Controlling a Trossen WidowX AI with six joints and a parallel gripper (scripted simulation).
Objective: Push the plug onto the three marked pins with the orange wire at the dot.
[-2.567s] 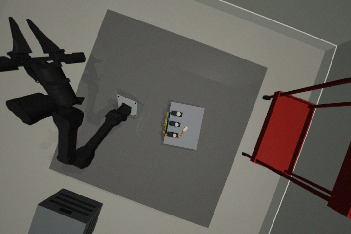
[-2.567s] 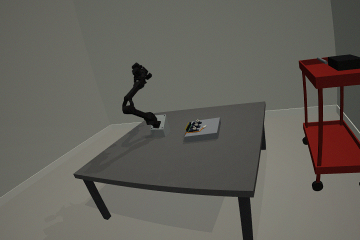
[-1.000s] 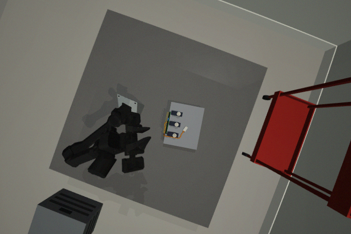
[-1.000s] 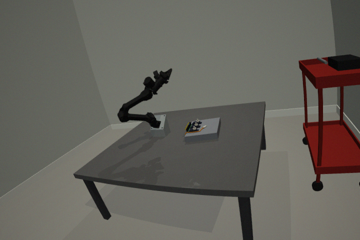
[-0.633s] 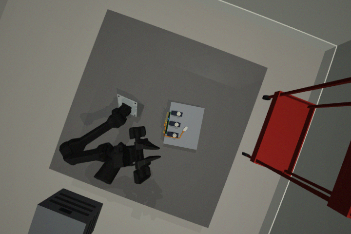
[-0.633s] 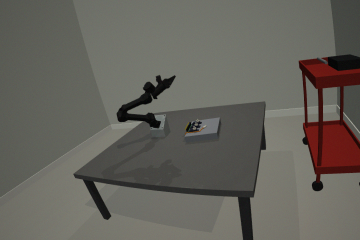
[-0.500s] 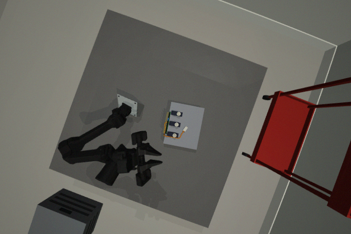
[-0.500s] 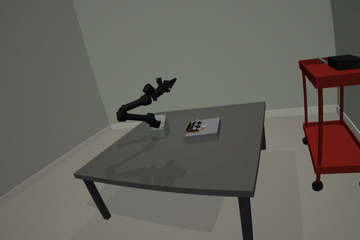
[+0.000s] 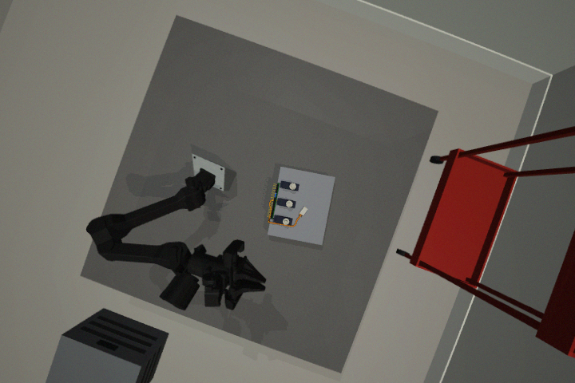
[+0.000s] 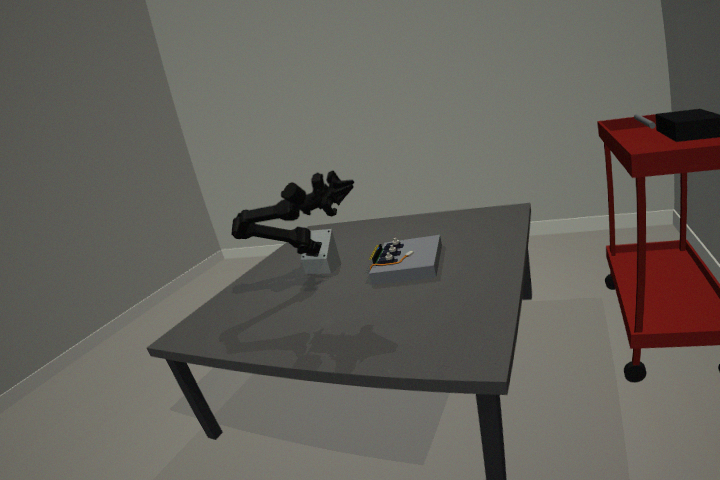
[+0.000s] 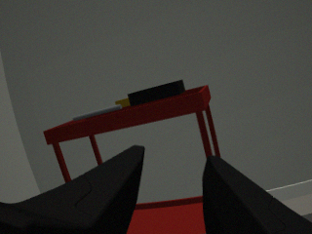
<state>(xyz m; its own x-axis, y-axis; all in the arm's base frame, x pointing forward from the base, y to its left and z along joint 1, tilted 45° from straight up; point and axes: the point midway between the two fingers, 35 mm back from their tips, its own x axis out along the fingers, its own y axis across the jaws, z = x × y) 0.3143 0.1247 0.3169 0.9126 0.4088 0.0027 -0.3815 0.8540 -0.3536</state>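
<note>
Right now my gripper tip is 60 mm short of the grey printed holder, 220 mm to the right of it and 370 mm above it. Also, from my gripper tip: blue band: 100 mm behind, 190 mm to the left, 320 mm below.
</note>
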